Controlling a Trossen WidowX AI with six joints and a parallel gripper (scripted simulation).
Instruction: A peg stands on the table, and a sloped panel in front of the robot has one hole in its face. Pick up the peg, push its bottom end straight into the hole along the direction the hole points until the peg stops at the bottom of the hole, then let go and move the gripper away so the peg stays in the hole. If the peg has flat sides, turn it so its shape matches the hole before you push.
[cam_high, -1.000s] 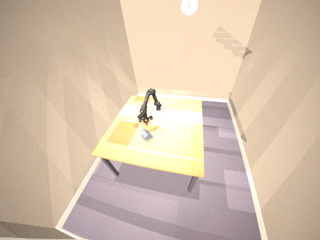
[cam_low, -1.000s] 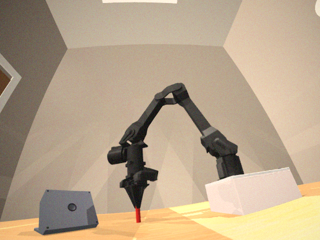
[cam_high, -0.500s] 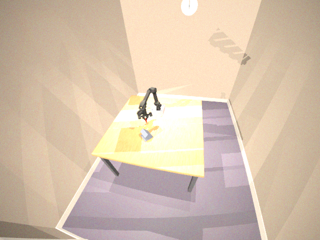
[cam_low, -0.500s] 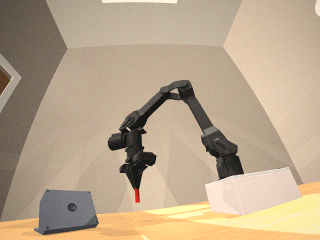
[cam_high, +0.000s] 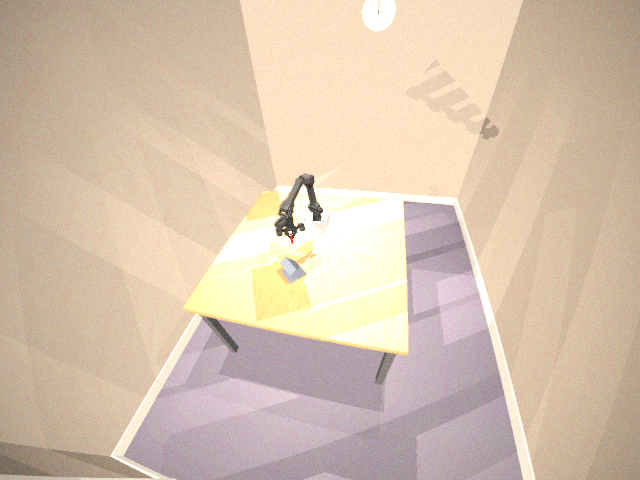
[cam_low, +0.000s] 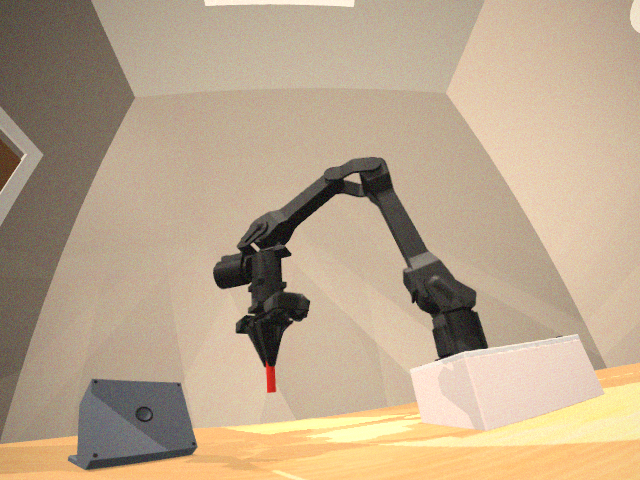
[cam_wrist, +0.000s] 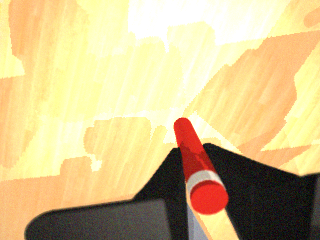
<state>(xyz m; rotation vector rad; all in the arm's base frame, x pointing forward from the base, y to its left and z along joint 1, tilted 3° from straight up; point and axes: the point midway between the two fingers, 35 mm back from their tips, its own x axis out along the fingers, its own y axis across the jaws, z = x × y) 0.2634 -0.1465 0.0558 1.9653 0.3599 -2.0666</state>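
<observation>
Now: gripper tip 19 cm short of the grey sloped panel, 3 cm to the right of it and 8 cm above it. From my gripper tip the other things lie so: red peg 2 cm above.
</observation>
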